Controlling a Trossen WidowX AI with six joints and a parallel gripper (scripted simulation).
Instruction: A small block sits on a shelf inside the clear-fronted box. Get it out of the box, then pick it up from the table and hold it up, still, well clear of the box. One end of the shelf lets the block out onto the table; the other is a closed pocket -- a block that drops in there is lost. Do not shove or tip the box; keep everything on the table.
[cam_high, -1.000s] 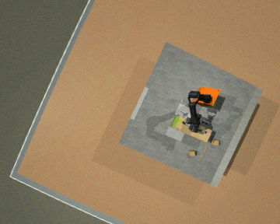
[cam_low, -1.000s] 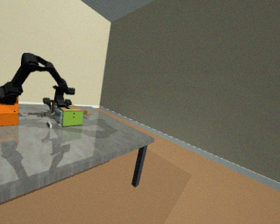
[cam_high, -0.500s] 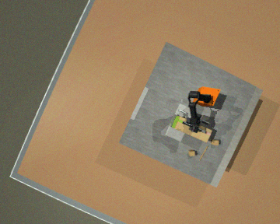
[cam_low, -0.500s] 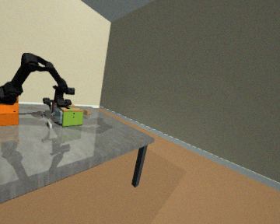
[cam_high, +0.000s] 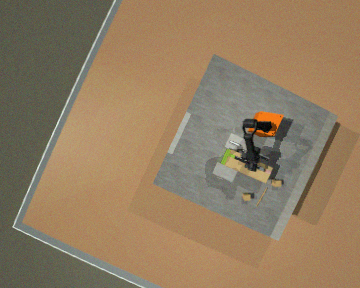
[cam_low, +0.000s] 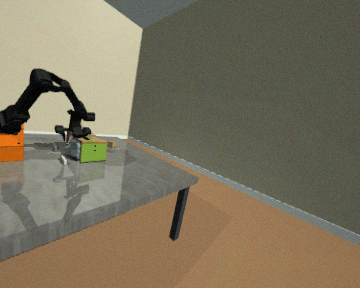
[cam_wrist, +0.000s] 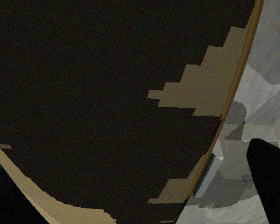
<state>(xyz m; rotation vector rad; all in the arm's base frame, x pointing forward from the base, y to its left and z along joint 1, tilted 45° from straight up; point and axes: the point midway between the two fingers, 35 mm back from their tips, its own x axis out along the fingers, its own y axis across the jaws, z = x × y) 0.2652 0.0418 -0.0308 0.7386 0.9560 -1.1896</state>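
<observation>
Now: the box 4 cm ahead of my gripper tip and 2 cm below it.
</observation>
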